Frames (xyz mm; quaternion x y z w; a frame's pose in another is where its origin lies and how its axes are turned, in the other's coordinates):
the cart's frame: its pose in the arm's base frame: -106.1 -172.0 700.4 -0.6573 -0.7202 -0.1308 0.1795
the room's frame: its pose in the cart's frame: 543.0 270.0 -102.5 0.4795 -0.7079 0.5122 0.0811
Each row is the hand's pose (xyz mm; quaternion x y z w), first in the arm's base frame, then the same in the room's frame.
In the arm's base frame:
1: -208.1 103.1 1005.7 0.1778 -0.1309 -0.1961 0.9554
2: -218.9 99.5 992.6 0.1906 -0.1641 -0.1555 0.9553
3: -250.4 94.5 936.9 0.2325 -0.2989 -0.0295 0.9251
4: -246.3 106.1 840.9 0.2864 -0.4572 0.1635 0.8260
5: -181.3 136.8 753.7 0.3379 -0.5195 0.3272 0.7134
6: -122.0 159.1 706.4 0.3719 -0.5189 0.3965 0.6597
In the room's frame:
1: 267.3 144.4 250.1 -0.2901 0.1442 0.8704 0.3708
2: 284.6 143.2 250.3 -0.2554 0.1693 0.8880 0.3430
3: 346.6 129.8 240.4 -0.1063 0.2428 0.9293 0.2571
4: 412.4 94.7 178.7 0.1005 0.3469 0.9259 0.1108
5: 429.4 51.3 75.7 -0.2247 -0.4460 -0.8661 0.0203
6: 422.4 25.3 1.4 -0.2572 -0.5014 -0.8228 0.0737

